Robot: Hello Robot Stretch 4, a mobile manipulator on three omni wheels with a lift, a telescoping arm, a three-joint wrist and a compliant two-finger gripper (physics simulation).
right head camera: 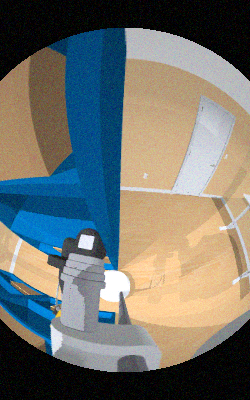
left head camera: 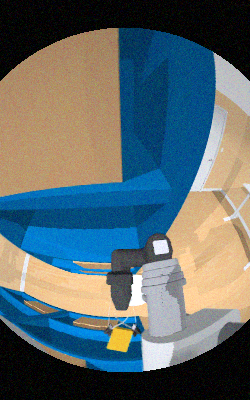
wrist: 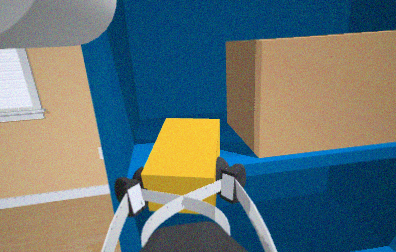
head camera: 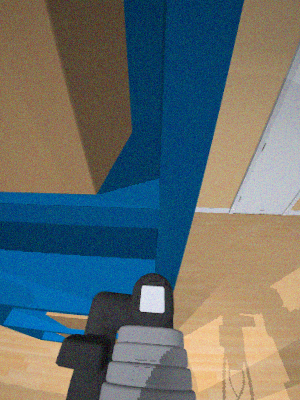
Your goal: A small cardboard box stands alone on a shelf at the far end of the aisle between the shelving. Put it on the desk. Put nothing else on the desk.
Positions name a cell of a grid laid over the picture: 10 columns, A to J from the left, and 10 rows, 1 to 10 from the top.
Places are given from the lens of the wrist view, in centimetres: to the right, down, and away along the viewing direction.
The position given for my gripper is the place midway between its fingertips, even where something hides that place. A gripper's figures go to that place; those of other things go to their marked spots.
my gripper (wrist: E8): -2, 5, 25
small yellow box (wrist: E7): -1, 3, 22
